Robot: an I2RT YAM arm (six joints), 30 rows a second.
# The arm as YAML. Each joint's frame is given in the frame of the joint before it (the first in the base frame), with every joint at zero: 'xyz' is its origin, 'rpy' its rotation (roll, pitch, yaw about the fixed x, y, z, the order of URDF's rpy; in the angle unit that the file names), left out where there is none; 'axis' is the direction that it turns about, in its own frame. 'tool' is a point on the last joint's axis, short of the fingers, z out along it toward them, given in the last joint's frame.
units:
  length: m
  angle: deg
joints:
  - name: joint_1
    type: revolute
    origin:
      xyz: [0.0, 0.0, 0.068]
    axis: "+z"
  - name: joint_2
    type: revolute
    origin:
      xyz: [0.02, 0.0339, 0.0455]
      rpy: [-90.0, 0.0, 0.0]
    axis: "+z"
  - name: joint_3
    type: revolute
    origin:
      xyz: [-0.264, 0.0, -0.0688]
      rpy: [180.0, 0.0, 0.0]
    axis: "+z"
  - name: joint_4
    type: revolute
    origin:
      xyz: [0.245, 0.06, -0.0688]
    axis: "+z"
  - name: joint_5
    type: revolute
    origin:
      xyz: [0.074, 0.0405, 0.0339]
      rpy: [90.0, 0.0, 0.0]
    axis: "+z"
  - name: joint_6
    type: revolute
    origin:
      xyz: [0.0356, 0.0, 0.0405]
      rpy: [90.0, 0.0, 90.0]
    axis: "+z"
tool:
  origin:
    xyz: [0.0, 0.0, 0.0]
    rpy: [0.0, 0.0, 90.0]
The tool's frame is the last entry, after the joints.
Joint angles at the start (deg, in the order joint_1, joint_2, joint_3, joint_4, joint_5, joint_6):
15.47 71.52 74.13 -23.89 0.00 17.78
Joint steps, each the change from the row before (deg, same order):
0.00 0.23 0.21 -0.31 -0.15 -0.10
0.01 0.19 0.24 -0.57 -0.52 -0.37
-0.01 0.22 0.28 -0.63 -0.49 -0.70
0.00 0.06 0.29 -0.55 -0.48 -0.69
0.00 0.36 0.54 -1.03 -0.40 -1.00
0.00 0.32 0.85 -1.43 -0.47 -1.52
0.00 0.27 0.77 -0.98 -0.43 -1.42
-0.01 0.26 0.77 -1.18 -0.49 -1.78
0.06 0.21 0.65 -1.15 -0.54 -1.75
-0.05 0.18 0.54 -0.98 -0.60 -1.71
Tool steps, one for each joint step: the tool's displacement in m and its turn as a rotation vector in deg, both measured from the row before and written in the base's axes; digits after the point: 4 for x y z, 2 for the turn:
0.0007 0.0003 -0.0003 -0.12 0.31 0.18
0.0003 0.0005 -0.0004 -0.28 0.46 0.63
0.0004 0.0004 -0.0004 -0.59 0.42 0.71
-0.0003 0.0002 0.0005 -0.51 0.17 0.71
0.0006 0.0004 -0.0002 -0.95 0.59 0.76
-0.0001 0.0003 0.0011 -1.37 0.49 1.05
0.0000 0.0003 0.0016 -1.17 0.10 0.99
-0.0002 0.0002 0.0013 -1.49 0.18 1.20
-0.0005 0.0005 0.0009 -1.44 0.22 1.32
-0.0003 0.0000 0.0007 -1.33 0.14 1.26

